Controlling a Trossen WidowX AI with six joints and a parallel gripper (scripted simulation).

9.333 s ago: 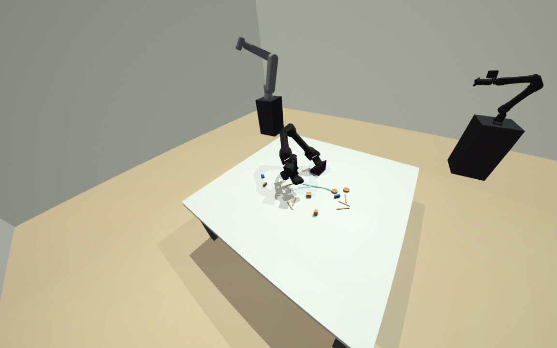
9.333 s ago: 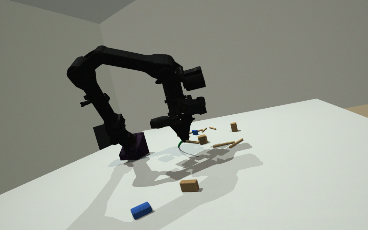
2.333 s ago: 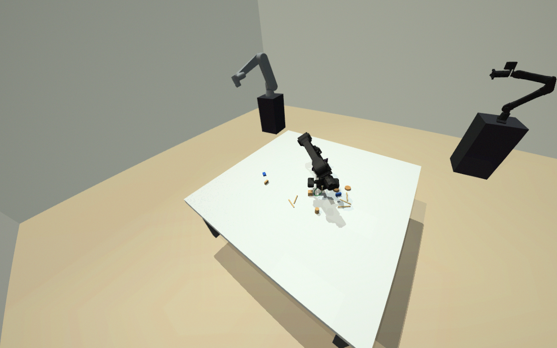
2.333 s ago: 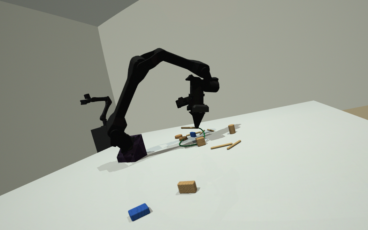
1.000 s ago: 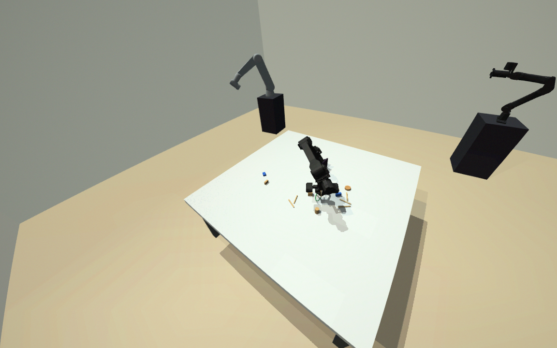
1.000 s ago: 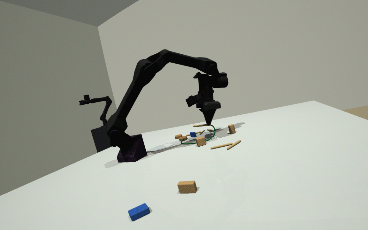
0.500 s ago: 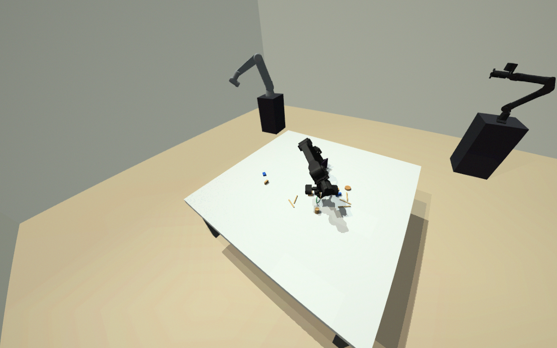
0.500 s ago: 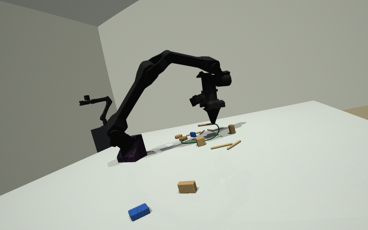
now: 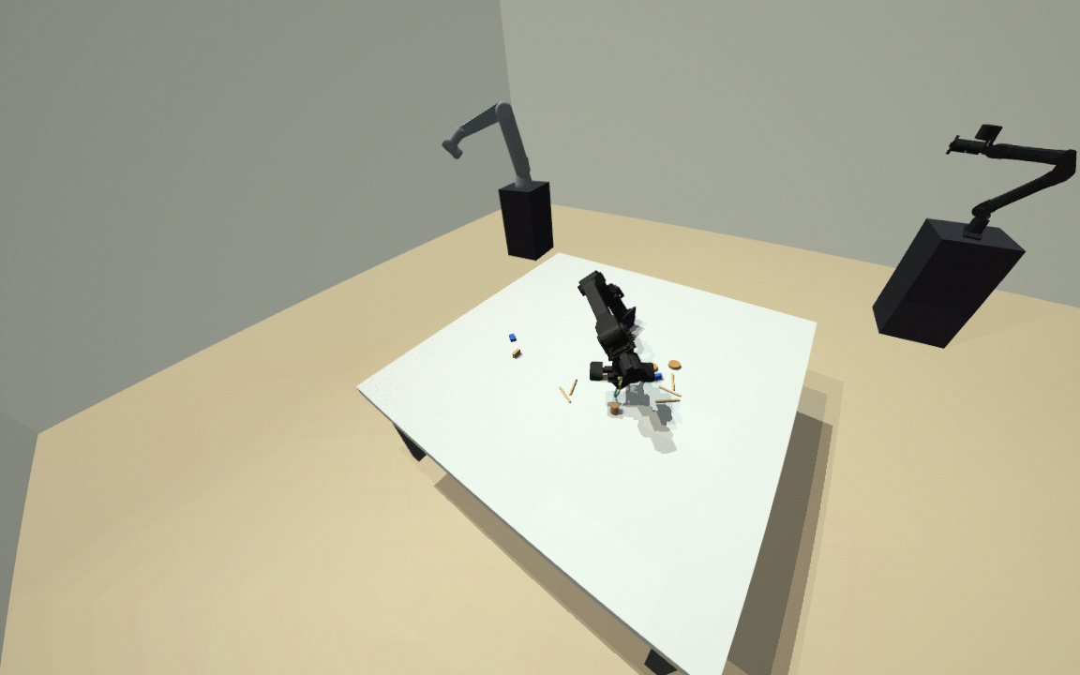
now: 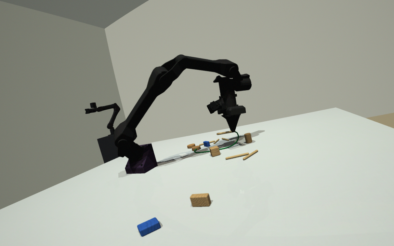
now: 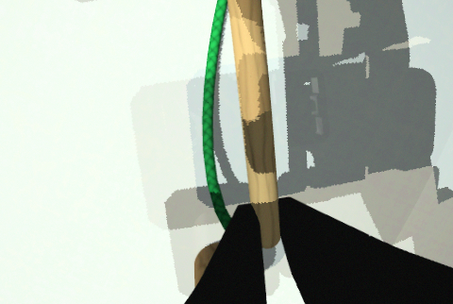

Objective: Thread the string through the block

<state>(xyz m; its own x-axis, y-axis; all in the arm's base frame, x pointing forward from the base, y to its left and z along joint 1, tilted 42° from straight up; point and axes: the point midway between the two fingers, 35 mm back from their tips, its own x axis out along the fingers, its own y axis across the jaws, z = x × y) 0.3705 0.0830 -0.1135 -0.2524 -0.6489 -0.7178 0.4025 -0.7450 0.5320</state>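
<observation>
The wooden cylinder is 50 mm ahead of my gripper tip, 10 mm to the left of it and 40 mm below it. From my gripper tip the other things lie so: small wooden cube (70 mm behind, 90 mm to the right, 40 mm below); then thin wooden stick (10 mm behind, 10 mm to the right).
</observation>
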